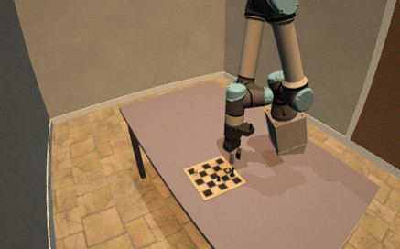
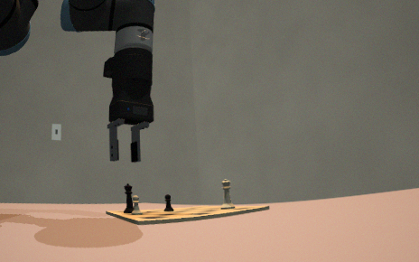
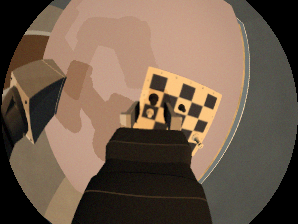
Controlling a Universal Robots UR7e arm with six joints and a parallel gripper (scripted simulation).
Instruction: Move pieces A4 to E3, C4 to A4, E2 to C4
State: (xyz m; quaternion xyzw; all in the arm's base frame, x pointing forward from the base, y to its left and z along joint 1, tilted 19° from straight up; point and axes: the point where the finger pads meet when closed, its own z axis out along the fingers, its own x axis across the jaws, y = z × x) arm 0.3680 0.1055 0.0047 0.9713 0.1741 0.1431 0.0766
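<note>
My hand is 8 cm above the tall black piece. The rest, counted from my hand: chessboard 11 cm below, 8 cm ahead, 3 cm to the right; white pawn 10 cm below, 4 cm to the right, 1 cm ahead; black pawn 10 cm below, 8 cm ahead, 1 cm to the left.
</note>
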